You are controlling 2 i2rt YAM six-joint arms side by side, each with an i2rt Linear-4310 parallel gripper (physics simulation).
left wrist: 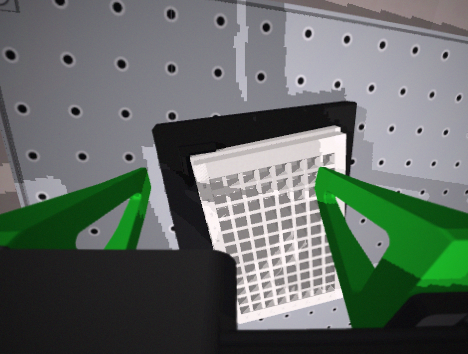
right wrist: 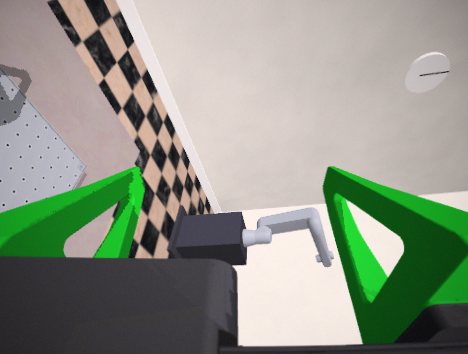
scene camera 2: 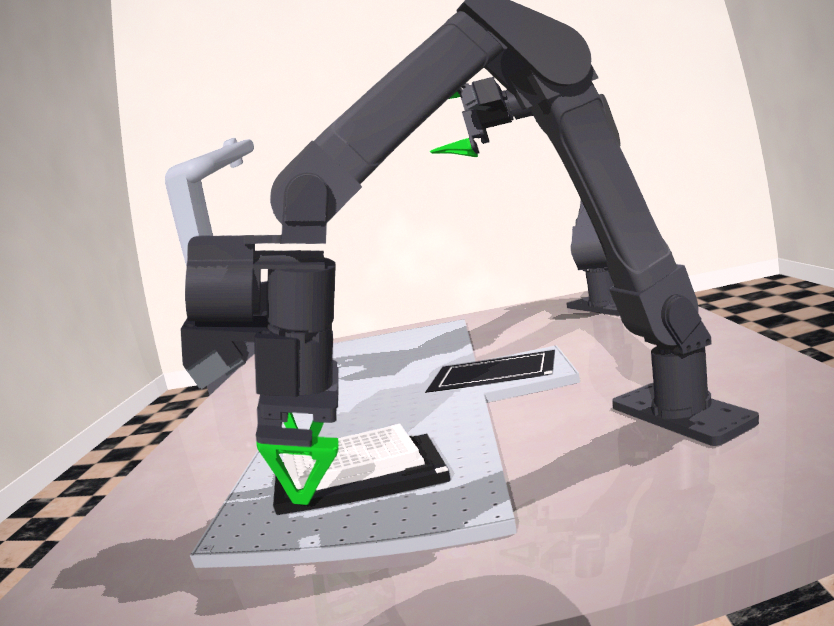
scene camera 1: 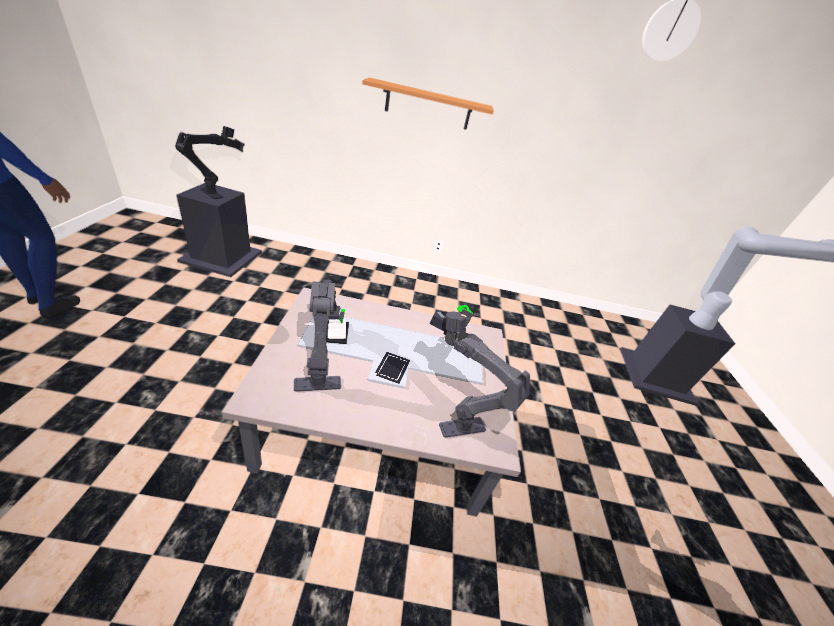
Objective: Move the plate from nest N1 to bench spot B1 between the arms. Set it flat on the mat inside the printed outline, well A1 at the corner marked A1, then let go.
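Places are measured from the left arm's base along level axes (x left, y back, z up), in centimetres.
Pixels of known places: left gripper, fingertip midpoint: (left wrist: 232, 176) (scene camera 2: 302, 476) (scene camera 1: 332, 322); right gripper, fingertip midpoint: (right wrist: 233, 177) (scene camera 2: 423, 127) (scene camera 1: 461, 314); left arm's base, origin of the base link: (scene camera 2: 682, 415) (scene camera 1: 317, 384); right arm's base, origin of the base link: (scene camera 2: 605, 307) (scene camera 1: 462, 427).
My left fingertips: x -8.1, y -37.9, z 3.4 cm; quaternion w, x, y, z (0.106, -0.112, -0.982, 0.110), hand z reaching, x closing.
For each thing: its top centre in the pictures, then the offset to it from my left fingertips. "spot": a spot on its surface instead. Level surfaces: height alone.
- white gridded plate, middle of its top: (left wrist: 284, 246) (scene camera 2: 346, 449) (scene camera 1: 337, 327) dx -1.8, dy +5.0, dz +1.1 cm
- black nest, middle of its top: (left wrist: 270, 239) (scene camera 2: 352, 462) (scene camera 1: 336, 329) dx -1.3, dy +5.3, dz -0.3 cm
- black mat, its level: dz -1.9 cm
- grey perforated board, its level: dz -2.1 cm
- pale block, surface spot: (scene camera 2: 532, 387) spot: dx -16.1, dy +31.5, dz -2.6 cm
- table, its level: dz -3.4 cm
The white gridded plate (scene camera 1: 336, 330) (scene camera 2: 377, 448) (left wrist: 275, 225) lies on the black nest (scene camera 2: 377, 486) (left wrist: 255, 117). It looks slightly turned against the nest's edges; I cannot tell whether it is fully seated. My left gripper (scene camera 2: 303, 471) (left wrist: 232, 176) is open at the plate. In the left wrist view its left finger is beyond the nest's left edge, and its right finger overlaps the plate's right edge. My right gripper (scene camera 1: 464, 309) (scene camera 2: 444, 124) (right wrist: 233, 177) is open and empty, high above the table. The black mat (scene camera 1: 392, 367) (scene camera 2: 495, 370) with a white printed outline lies between the arms, apart from the nest.
The nest stands on a grey perforated board (scene camera 2: 464, 518) (left wrist: 90, 85) (right wrist: 35, 155). The mat rests on a pale block (scene camera 2: 532, 387) adjoining that board. The left arm (scene camera 2: 410, 87) arches high over the table (scene camera 2: 606, 485). A grey arm on a dark pedestal (scene camera 1: 673, 357) (right wrist: 212, 235) stands off the table.
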